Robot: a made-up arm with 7 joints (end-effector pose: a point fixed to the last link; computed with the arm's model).
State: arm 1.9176 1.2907 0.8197 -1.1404 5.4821 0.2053 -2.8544
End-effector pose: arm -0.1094 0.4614 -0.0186 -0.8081 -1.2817 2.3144
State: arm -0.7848 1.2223 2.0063 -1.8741 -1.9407 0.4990 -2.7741
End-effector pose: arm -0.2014 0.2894 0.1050 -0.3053 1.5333 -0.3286
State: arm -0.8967 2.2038 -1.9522 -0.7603 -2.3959 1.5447 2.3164
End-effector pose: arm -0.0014 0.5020 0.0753 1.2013 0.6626 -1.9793
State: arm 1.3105 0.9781 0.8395 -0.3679 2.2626 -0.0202 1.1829
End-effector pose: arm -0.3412 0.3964 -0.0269 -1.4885 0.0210 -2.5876
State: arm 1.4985 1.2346 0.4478 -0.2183 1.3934 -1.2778 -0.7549
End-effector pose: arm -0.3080 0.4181 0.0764 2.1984 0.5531 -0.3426
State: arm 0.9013 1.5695 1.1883 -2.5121 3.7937 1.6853 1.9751
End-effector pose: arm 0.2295 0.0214 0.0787 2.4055 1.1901 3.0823
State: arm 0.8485 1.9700 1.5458 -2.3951 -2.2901 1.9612 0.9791
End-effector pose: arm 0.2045 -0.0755 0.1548 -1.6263 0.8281 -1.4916
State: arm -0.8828 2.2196 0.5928 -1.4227 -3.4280 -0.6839 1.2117
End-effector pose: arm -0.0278 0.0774 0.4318 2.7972 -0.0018 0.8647
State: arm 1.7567 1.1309 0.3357 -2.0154 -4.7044 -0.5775 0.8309
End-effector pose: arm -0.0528 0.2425 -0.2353 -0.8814 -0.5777 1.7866
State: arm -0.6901 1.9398 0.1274 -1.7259 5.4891 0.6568 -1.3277
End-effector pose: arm 0.2324 0.0928 0.3034 -2.9388 0.1728 0.7101
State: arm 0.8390 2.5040 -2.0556 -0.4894 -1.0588 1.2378 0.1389
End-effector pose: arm 0.0869 0.4007 0.3212 -1.1399 -0.6751 2.0652
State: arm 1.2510 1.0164 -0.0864 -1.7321 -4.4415 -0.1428 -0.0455
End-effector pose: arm -0.0515 0.2176 -0.3223 -0.2752 -0.4691 1.1258
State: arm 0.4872 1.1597 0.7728 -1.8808 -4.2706 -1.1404 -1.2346
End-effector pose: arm 0.2477 0.2665 0.0449 -2.8796 -0.5849 -2.1295
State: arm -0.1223 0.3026 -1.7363 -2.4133 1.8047 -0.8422 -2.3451
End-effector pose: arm -0.0457 -0.2489 -0.0740 2.2806 -1.2118 3.0853
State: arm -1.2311 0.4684 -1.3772 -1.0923 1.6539 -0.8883 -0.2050
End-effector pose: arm 0.4094 -0.1910 -0.1610 -3.0390 -1.0103 2.3295
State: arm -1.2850 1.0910 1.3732 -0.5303 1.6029 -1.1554 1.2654
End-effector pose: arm 0.2642 0.4339 0.1081 0.6486 0.6975 -0.4263
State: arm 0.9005 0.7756 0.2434 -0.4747 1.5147 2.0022 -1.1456
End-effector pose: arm -0.2681 0.3529 -0.2743 -1.0243 0.7670 0.3327
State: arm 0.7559 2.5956 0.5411 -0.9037 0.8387 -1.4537 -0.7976
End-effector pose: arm 0.4086 0.1982 0.2022 1.4715 0.9287 -2.8936
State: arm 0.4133 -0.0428 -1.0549 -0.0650 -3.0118 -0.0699 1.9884
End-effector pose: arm -0.1913 -0.0402 -0.4853 -0.3450 -0.2009 -1.8919
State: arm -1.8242 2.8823 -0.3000 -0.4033 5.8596 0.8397 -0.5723
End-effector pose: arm -0.4144 0.2988 0.1124 1.0518 -0.6447 1.5326
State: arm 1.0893 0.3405 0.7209 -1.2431 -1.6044 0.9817 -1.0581
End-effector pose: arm -0.1961 0.3161 -0.2753 -2.1099 0.7200 2.9959
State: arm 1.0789 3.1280 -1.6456 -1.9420 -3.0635 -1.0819 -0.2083
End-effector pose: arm -0.0141 0.3262 0.1408 2.1876 -0.1251 -0.3882
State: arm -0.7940 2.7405 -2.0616 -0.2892 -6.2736 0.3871 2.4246
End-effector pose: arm -0.2633 0.3078 0.3336 -3.0009 -0.6991 -0.8341
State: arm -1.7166 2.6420 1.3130 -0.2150 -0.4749 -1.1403 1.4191
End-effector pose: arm -0.3815 0.3509 0.0826 -2.7562 1.1522 -2.1887
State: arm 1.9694 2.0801 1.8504 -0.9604 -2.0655 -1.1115 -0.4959
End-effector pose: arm 0.3181 0.3682 0.0748 -0.9291 -0.0593 2.9603
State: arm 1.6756 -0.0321 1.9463 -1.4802 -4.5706 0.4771 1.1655
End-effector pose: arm -0.3523 0.1234 0.2164 -1.8406 -0.1894 -2.6704
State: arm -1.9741 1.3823 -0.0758 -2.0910 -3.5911 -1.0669 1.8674
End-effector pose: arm -0.0687 -0.0565 0.3154 -3.1031 -0.4648 -0.6871
